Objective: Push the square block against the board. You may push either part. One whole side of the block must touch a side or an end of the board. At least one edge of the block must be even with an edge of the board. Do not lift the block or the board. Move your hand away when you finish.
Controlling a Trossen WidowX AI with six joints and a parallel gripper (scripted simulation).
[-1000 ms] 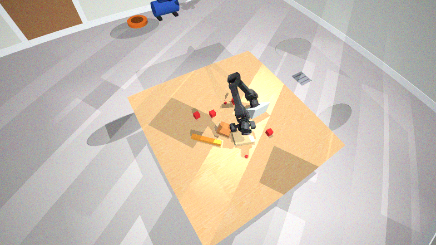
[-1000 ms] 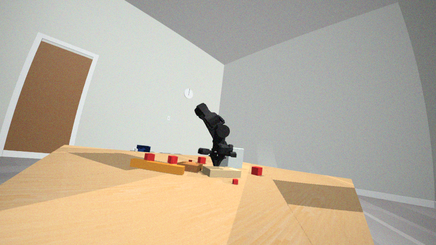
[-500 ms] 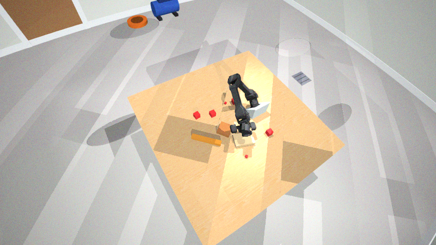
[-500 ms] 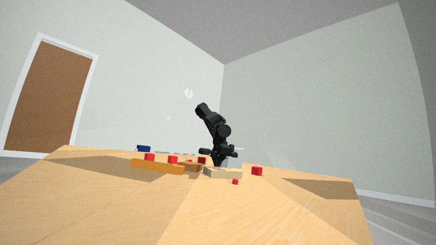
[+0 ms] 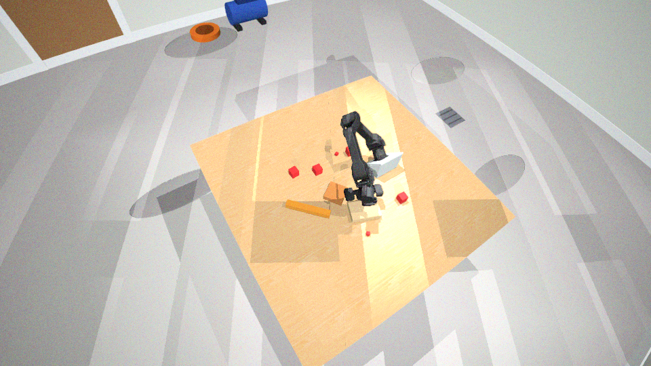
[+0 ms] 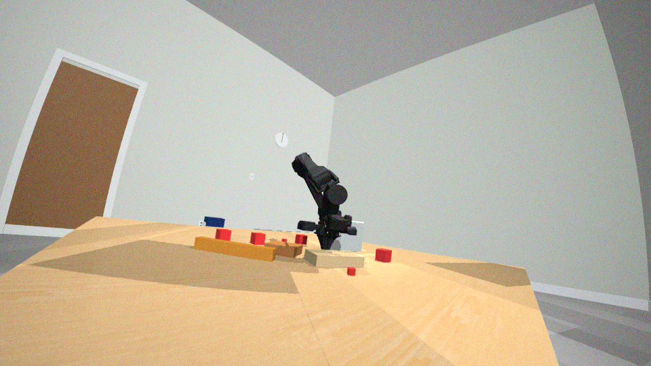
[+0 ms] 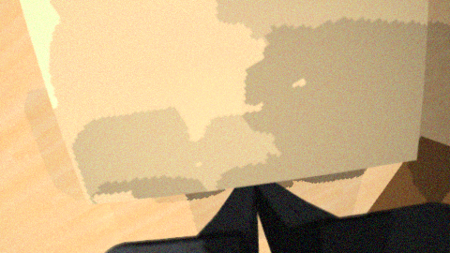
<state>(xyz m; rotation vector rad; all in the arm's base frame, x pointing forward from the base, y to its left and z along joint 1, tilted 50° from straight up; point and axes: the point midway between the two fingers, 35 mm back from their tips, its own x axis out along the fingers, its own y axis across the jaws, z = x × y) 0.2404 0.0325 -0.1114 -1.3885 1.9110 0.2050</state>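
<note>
Right now my gripper tip is 3 cm short of the pale flat slab, 5 cm to the right of it and 1 cm below it. The rest, counted from my gripper tip: orange-brown square block 7 cm ahead, 11 cm to the right, 1 cm above; then long yellow-orange board 24 cm ahead, 12 cm to the right, 1 cm above.
</note>
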